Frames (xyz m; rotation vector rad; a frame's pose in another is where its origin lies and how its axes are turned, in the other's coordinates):
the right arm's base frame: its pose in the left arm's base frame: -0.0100 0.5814 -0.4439 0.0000 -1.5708 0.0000
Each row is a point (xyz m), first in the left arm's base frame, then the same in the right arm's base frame.
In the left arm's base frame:
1: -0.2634 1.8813 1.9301
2: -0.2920 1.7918 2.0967
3: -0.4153 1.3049 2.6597
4: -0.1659 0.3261 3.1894
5: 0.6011 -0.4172 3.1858
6: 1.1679 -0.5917 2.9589
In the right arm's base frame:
1: 2.3740 1.2999 0.2534
2: 2.5406 1.2104 0.2820
3: 3.1036 0.7235 0.4053
4: 3.6333 -0.2553 0.1559
5: 3.6297 -0.9986 -0.6111
6: 3.4028 -1.1731 -1.1779

